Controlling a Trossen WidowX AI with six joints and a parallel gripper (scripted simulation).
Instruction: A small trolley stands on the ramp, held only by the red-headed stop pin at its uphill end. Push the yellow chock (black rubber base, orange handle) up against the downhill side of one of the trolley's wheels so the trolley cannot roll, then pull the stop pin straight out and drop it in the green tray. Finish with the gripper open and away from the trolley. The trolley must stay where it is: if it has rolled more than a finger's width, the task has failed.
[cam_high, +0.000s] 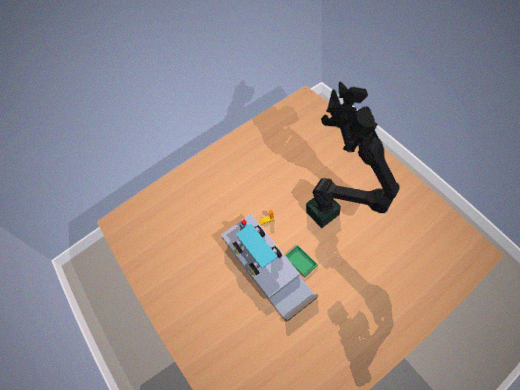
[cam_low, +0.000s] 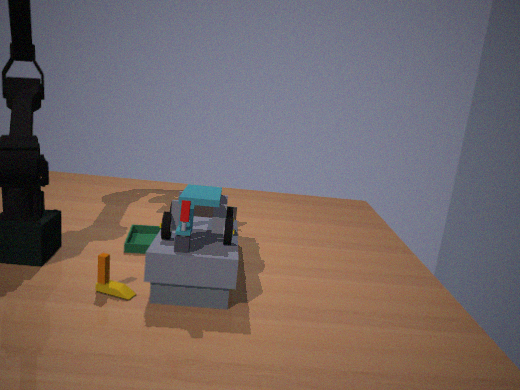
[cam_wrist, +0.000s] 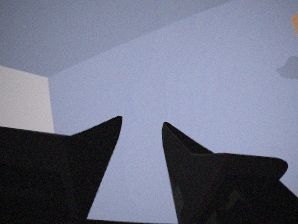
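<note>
My gripper tip is 32 cm short of the yellow chock, 10 cm to the left of it and 57 cm above it. Round my gripper tip: red-headed stop pin: 43 cm ahead, 11 cm to the right, 46 cm below; then trolley: 47 cm ahead, 1 cm to the right, 48 cm below; then green tray: 37 cm ahead, 13 cm to the left, 60 cm below.
</note>
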